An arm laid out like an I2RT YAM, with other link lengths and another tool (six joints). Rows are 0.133 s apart.
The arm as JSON. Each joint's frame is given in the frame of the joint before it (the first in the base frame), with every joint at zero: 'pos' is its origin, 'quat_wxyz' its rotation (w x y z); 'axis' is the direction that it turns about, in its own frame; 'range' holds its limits. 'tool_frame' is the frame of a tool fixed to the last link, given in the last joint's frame.
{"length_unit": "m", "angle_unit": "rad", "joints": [
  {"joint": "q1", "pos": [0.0, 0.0, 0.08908], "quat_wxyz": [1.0, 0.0, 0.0, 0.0], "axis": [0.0, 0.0, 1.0], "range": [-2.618, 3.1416]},
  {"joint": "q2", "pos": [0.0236, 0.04, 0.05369], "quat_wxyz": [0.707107, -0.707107, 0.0, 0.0], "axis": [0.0, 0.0, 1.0], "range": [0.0, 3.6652]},
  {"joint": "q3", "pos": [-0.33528, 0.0, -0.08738], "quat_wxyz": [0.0, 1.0, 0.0, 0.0], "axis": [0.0, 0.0, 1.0], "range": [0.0, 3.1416]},
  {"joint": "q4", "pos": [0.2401, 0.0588, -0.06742], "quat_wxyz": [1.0, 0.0, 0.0, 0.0], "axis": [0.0, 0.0, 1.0], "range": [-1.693, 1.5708]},
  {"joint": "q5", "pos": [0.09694, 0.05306, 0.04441], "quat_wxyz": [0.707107, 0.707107, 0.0, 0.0], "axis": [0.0, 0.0, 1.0], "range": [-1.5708, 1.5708]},
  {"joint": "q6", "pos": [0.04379, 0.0, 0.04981], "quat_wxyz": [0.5, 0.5, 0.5, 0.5], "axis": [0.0, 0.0, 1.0], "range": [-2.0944, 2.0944]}
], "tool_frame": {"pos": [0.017, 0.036, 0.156], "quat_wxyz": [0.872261, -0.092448, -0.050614, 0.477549]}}
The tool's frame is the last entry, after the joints.
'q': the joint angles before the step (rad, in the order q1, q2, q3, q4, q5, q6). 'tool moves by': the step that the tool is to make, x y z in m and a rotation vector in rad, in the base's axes. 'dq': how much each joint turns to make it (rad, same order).
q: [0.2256 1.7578 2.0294 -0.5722 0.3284 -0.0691]
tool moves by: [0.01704 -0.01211 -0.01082 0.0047 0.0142 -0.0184]
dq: [-0.0323 0.0492 0.0338 0.0015 -0.0155 0.0032]
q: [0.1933 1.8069 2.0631 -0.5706 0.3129 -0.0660]
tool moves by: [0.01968 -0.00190 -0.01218 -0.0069 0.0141 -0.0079]
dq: [-0.0092 0.0613 0.0460 0.0016 0.0001 -0.0045]
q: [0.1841 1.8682 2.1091 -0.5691 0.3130 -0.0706]
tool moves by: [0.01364 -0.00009 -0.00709 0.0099 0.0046 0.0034]
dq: [-0.0092 0.0415 0.0368 0.0001 -0.0154 0.0062]
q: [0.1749 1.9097 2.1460 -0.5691 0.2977 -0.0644]
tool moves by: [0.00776 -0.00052 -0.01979 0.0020 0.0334 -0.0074]
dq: [-0.0031 0.0277 -0.0060 -0.0015 0.0014 0.0091]
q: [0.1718 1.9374 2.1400 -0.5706 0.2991 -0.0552]
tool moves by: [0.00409 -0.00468 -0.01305 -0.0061 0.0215 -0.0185]
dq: [-0.0046 0.0169 -0.0077 0.0014 0.0138 0.0031]
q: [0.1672 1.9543 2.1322 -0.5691 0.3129 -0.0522]
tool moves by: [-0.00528 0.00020 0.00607 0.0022 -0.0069 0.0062]
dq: [0.0000 -0.0183 -0.0091 -0.0016 -0.0061 -0.0015]
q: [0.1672 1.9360 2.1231 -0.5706 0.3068 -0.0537]
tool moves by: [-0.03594 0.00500 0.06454 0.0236 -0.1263 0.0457]
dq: [0.0076 -0.1392 -0.0597 0.0520 -0.0367 -0.0107]
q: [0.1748 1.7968 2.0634 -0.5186 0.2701 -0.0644]
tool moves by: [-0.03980 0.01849 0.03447 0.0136 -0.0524 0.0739]
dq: [0.0321 -0.1166 -0.0536 -0.0074 -0.0415 -0.0062]
